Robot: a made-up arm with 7 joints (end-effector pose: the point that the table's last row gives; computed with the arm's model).
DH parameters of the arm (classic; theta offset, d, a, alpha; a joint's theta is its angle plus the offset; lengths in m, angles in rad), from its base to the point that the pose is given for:
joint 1: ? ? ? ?
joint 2: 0 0 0 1.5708
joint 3: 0 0.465 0.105 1.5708
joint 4: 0 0 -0.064 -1.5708
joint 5: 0 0.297 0 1.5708
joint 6: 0 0 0.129 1.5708
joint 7: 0 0 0 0
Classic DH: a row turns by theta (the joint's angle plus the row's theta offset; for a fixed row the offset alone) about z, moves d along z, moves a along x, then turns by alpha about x.
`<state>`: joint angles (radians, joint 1 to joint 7).
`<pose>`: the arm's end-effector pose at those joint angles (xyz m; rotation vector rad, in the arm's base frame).
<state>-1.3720 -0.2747 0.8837 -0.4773 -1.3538 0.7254 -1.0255</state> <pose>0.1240 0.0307 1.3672 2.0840 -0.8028 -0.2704</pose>
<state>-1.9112 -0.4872 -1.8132 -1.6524 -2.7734 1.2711 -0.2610</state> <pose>-0.3593 0.5226 0.9143 0.2560 0.9696 2.0004</pose>
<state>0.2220 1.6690 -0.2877 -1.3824 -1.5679 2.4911 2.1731</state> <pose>0.5430 0.0892 -0.0160 2.2236 -0.4184 0.5707</pose>
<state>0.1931 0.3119 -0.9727 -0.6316 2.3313 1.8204 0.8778</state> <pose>0.4540 -0.1941 1.2529 -1.0492 0.3341 -0.2283</pose>
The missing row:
joint 1: 0 0.512 0 -1.5708
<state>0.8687 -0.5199 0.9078 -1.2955 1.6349 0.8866 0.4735</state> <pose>-0.3996 0.1765 1.1783 -1.1644 -2.3724 1.2860</pose>
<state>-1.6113 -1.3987 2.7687 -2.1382 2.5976 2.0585 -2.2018</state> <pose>0.2089 0.3136 0.1464 -2.2186 -1.3093 -0.2510</pose>
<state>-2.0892 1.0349 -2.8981 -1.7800 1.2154 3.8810 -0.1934</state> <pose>-0.1273 -0.2373 1.0701 -0.4996 0.4346 -1.2115</pose>
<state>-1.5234 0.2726 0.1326 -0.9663 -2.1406 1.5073 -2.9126</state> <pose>0.0768 -0.6009 1.1357 -1.1949 -0.5292 1.8685</pose>
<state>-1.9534 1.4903 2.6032 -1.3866 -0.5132 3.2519 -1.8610</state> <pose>-0.1298 -0.6597 0.8998 0.5846 -0.1026 1.8079</pose>
